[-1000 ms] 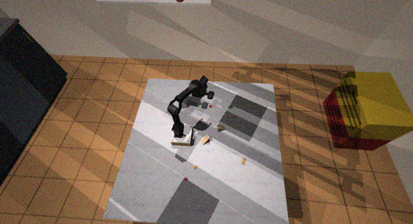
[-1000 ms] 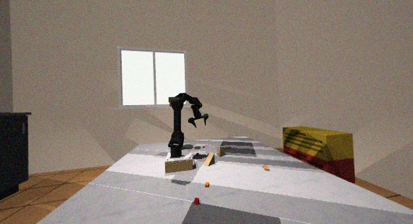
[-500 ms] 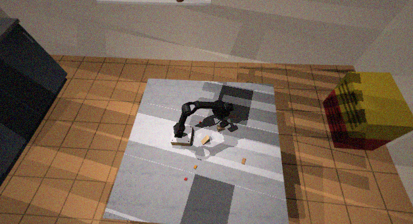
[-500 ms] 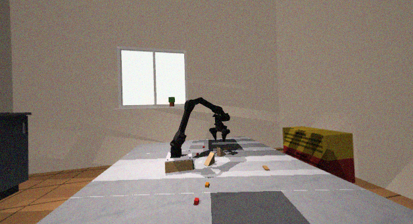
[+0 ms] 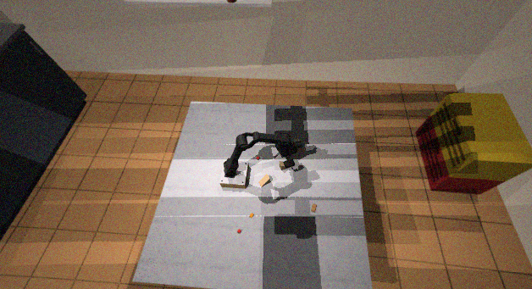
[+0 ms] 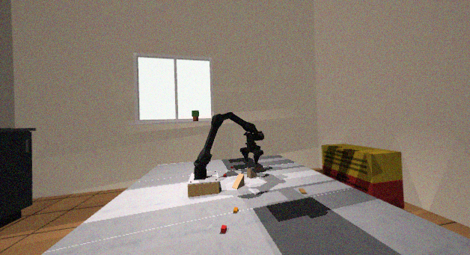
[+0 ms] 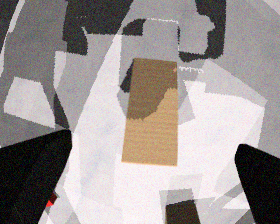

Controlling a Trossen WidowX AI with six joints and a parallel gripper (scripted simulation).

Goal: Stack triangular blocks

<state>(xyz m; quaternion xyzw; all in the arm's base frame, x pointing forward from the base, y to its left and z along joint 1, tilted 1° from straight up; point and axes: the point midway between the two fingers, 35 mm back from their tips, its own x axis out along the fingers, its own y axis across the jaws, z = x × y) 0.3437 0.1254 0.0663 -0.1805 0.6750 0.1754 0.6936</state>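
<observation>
My gripper tip is now 8 cm above the triangular block, 1 cm to the left of it and 1 cm past it. From my gripper tip the other things lie so: orange cube 36 cm to the right, 17 cm behind, 9 cm below.
</observation>
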